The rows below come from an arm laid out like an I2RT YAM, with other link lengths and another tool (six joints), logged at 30 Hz.
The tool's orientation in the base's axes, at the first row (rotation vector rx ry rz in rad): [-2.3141, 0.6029, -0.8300]
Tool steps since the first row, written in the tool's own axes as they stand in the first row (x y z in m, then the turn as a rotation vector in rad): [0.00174, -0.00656, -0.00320, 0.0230, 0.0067, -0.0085]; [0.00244, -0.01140, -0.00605, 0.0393, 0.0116, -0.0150]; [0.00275, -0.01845, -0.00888, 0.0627, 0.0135, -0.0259]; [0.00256, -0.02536, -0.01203, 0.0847, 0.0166, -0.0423]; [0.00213, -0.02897, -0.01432, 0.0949, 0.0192, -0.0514]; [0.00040, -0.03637, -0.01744, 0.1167, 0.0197, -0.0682]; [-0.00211, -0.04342, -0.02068, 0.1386, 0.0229, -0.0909]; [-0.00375, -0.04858, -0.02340, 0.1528, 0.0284, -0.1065]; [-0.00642, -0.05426, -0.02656, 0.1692, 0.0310, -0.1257]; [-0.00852, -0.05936, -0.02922, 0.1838, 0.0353, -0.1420]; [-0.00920, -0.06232, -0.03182, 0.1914, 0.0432, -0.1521]
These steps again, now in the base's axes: [0.00040, 0.00246, 0.00708, 0.0089, -0.0215, 0.0102]; [-0.00004, 0.00443, 0.01236, 0.0149, -0.0370, 0.0177]; [-0.00028, 0.00822, 0.01895, 0.0235, -0.0562, 0.0328]; [-0.00113, 0.01208, 0.02544, 0.0271, -0.0775, 0.0500]; [-0.00224, 0.01404, 0.02910, 0.0275, -0.0888, 0.0581]; [-0.00404, 0.01916, 0.03527, 0.0312, -0.1083, 0.0771]; [-0.00654, 0.02444, 0.04096, 0.0304, -0.1321, 0.0981]; [-0.00847, 0.02805, 0.04542, 0.0286, -0.1503, 0.1100]; [-0.01131, 0.03247, 0.05008, 0.0265, -0.1690, 0.1270]; [-0.01354, 0.03634, 0.05428, 0.0247, -0.1869, 0.1402]; [-0.01517, 0.03786, 0.05760, 0.0215, -0.2008, 0.1444]
